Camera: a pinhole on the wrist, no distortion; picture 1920 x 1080 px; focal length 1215.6 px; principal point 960.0 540.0 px. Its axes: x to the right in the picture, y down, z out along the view. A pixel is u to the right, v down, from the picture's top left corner.
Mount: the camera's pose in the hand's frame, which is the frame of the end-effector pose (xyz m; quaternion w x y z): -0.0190 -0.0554 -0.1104 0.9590 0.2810 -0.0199 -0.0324
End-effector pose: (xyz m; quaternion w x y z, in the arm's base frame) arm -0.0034 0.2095 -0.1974 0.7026 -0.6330 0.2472 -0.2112
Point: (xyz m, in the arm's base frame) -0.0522 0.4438 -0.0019
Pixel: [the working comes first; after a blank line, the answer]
In the camera's frame: -0.1636 0.0473 0.3055

309 728
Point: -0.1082 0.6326 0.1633
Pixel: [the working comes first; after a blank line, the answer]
In the camera's frame: -0.3226 -0.0130 0.4982

173 508
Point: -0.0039 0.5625 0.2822
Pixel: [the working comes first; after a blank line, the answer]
In the camera's frame: -0.1978 -0.1044 0.5756

542 320
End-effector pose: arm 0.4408 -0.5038 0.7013 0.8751 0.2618 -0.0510 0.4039
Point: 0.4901 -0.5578 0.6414
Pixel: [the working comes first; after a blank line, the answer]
In the camera's frame: 0.0016 0.0204 0.0962

980 798
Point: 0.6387 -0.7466 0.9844
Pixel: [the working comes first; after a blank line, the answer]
In the camera's frame: 0.0885 0.1873 0.4704

1189 1024
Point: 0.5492 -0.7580 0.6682
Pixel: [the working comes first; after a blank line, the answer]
In the camera's frame: -0.0739 -0.0311 0.2858

646 408
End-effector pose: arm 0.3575 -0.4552 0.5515 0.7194 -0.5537 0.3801 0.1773
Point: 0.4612 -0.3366 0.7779
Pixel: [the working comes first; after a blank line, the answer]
In the camera's frame: -0.0866 0.0398 0.3086

619 697
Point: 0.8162 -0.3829 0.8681
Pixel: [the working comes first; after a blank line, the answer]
In the camera's frame: 0.1085 -0.1671 0.5440

1203 167
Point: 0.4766 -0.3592 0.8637
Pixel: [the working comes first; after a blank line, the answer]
In the camera's frame: -0.1312 -0.0293 0.3454

498 437
